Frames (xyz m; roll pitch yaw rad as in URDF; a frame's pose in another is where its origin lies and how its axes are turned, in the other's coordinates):
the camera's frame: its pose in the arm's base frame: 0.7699 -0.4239 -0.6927 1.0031 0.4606 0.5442
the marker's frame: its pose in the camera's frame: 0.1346 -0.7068 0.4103 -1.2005 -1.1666 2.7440
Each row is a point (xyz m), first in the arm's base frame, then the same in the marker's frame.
Working: the arm's base frame: its pose in the marker's frame: -0.2294 1.0770 -1.5294 -2.2835 -0.0080 -1.2473

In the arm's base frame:
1: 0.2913 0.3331 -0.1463
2: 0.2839 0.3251 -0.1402
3: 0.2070 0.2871 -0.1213
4: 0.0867 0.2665 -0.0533
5: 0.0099 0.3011 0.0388
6: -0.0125 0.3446 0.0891
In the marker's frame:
1: -0.4479 0.6952 -1.6835
2: -0.4409 0.7054 -1.6815
3: -0.4283 0.7908 -1.6657
4: -0.4049 0.9253 -1.6955
5: -0.3845 1.0124 -1.7825
6: -0.3823 1.0362 -1.8485

